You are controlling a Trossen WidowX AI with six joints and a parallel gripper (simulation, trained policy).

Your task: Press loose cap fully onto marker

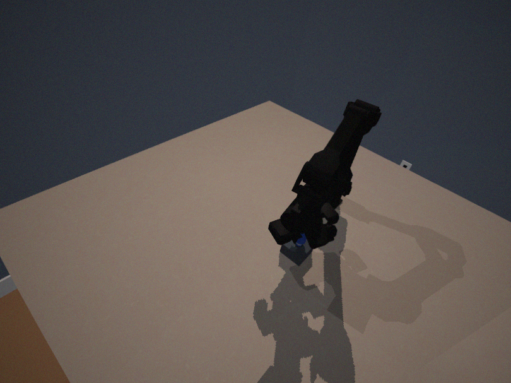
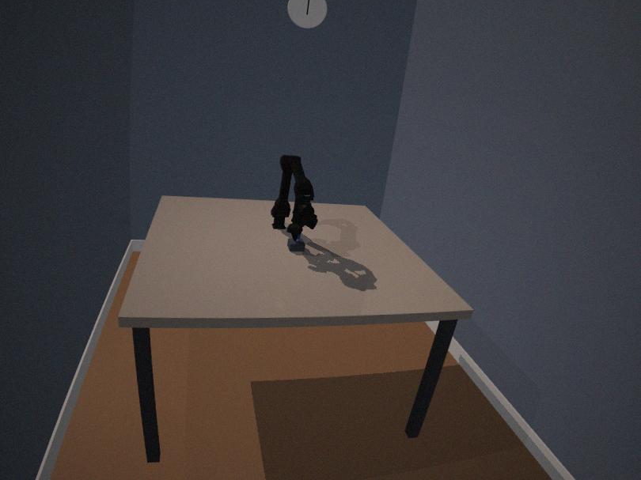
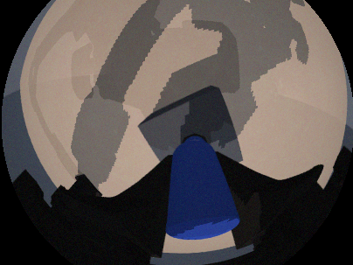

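My gripper tip is 30 mm below the blue cap. The rest, counted from my gripper tip: dark grey holder block (30 mm below).
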